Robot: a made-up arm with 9 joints. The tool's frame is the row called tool.
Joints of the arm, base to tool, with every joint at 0 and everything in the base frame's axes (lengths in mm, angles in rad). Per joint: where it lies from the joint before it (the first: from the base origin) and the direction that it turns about. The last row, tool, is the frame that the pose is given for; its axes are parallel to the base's.
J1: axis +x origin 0 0 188
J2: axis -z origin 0 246 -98
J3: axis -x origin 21 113 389
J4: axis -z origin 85 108 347
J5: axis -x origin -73 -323 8
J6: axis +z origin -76 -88 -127
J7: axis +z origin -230 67 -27
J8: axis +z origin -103 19 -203
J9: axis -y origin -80 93 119
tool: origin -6 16 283
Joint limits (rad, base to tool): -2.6..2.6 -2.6..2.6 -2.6..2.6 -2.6..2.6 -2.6..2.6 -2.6..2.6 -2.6..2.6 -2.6..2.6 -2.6..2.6
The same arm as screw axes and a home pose.
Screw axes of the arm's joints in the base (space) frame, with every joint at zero. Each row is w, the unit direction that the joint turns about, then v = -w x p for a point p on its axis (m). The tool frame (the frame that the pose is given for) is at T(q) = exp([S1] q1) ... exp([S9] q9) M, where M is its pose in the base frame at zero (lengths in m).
S1 = (1, 0, 0, 0.0000, 0.1880, 0.0000)
S2 = (0, 0, -1, -0.2460, 0.0000, 0.0000)
S3 = (-1, 0, 0, 0.0000, -0.4790, 0.3590)
S4 = (0, 0, -1, -0.4670, 0.1060, 0.0000)
S5 = (-1, 0, 0, 0.0000, -0.8340, 0.1440)
S6 = (0, 0, 1, 0.0560, 0.0430, 0.0000)
S7 = (0, 0, 1, 0.1230, 0.2730, 0.0000)
S8 = (0, 0, 1, 0.1420, 0.3760, 0.0000)
S9 = (0, -1, 0, 0.5960, 0.0000, 0.4560)
M: xyz -0.4620 0.2510 0.8790 (m) quaternion w x y z 1 0 0 0
Joint limits (rad, base to tool): -2.6000..2.6000 -2.6000..2.6000 -2.6000..2.6000 -2.6000..2.6000 -2.6000..2.6000 -2.6000..2.6000 -2.6000..2.6000 -2.6000..2.6000 -2.6000..2.6000

